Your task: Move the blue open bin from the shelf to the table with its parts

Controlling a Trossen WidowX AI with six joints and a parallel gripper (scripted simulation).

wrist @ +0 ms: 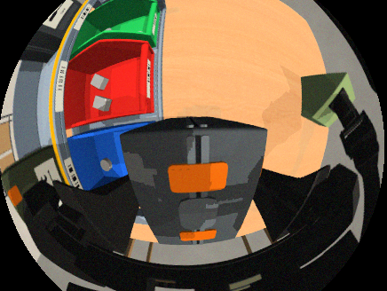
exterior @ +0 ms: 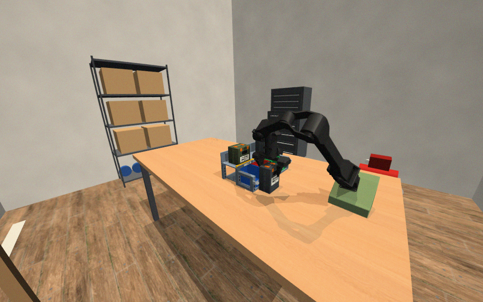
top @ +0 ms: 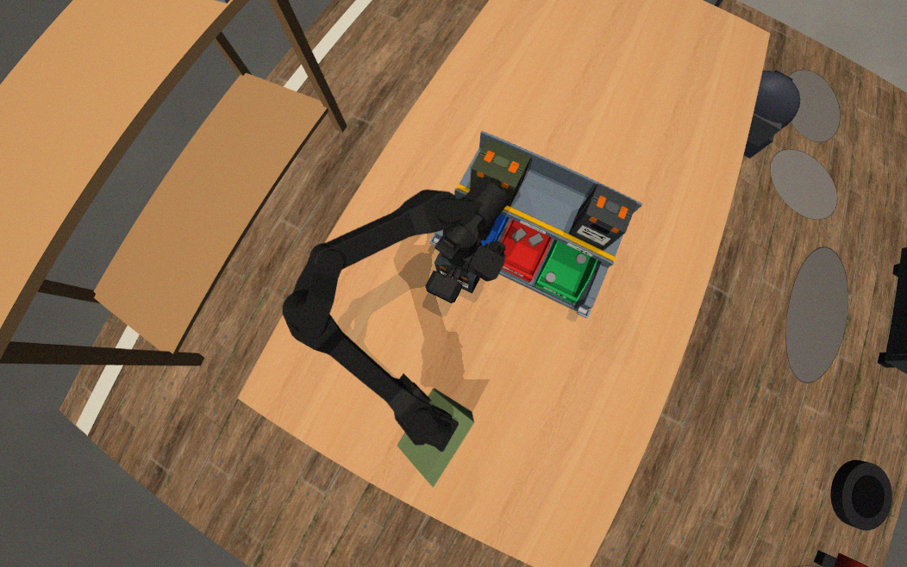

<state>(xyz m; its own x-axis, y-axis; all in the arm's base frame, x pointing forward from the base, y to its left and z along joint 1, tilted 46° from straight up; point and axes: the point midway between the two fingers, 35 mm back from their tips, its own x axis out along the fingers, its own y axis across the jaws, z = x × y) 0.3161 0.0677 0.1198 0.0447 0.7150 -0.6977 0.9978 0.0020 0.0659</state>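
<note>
The blue open bin is 12 cm ahead of my hand, 1 cm to the left of it and 7 cm below it. The rest, counted from my hand: olive case: 20 cm ahead, 2 cm to the left, 3 cm above; red bin: 13 cm ahead, 10 cm to the right, 7 cm below; green bin: 13 cm ahead, 21 cm to the right, 7 cm below.
</note>
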